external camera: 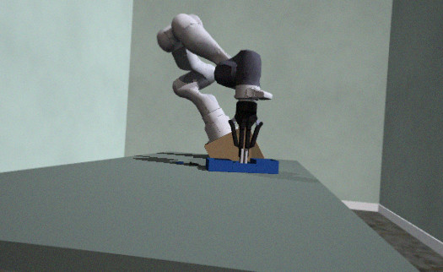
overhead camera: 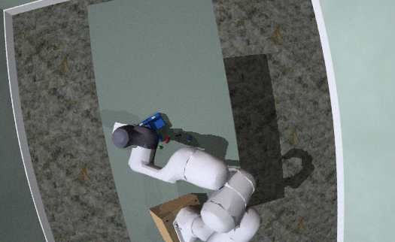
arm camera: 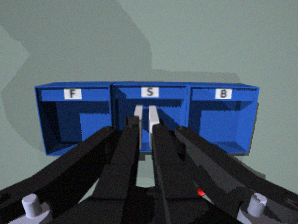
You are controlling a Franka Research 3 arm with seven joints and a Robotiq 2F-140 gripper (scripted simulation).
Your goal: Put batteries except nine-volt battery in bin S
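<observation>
Now: hand 30 mm above the blue bin. Also, from my hand: blue nine-volt battery (80 mm to the right, 50 mm behind, 40 mm below); red cylindrical battery (130 mm to the right, 80 mm behind, 40 mm below); green item (120 mm behind, 70 mm to the right, 40 mm below).
</observation>
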